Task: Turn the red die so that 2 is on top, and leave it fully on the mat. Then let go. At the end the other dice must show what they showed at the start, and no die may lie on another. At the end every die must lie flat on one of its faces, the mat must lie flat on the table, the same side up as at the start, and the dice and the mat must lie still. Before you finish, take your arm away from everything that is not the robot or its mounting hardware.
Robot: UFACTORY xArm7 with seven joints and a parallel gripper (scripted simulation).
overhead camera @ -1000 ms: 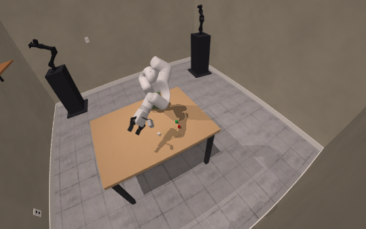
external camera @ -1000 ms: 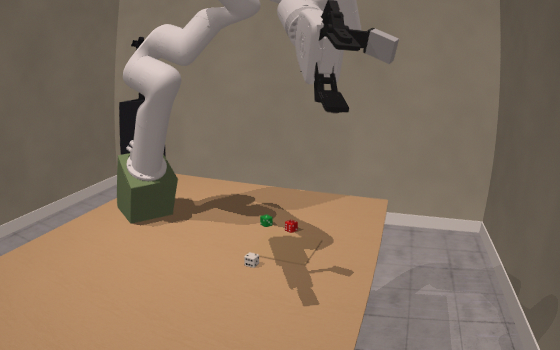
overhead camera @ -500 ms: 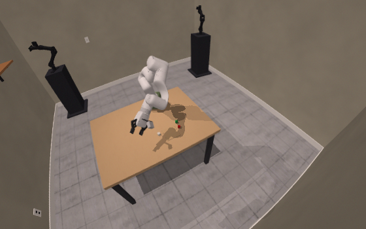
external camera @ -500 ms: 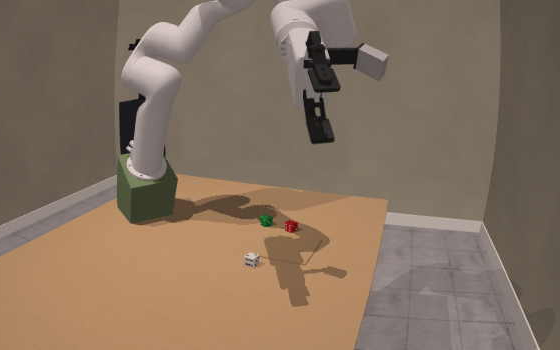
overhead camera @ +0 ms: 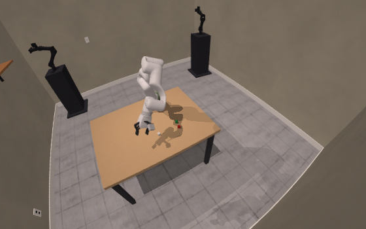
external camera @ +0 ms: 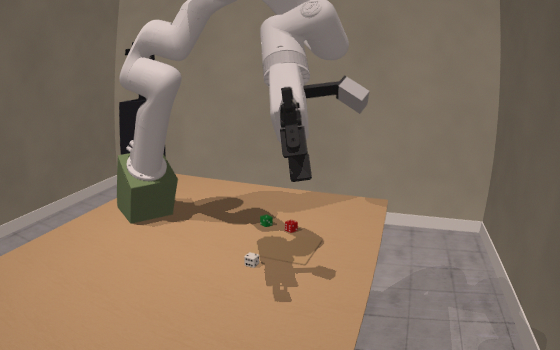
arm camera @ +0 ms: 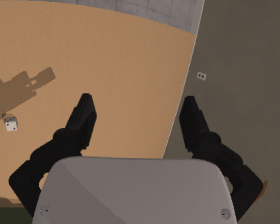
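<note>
The white die lies 160 mm behind my hand, 150 mm to the left of it and 270 mm below it. The rest, counted from my hand: tan mat: 120 mm behind, 270 mm to the left, 280 mm below; green die: 220 mm behind, 370 mm to the left, 270 mm below; red die: 150 mm behind, 370 mm to the left, 270 mm below.
</note>
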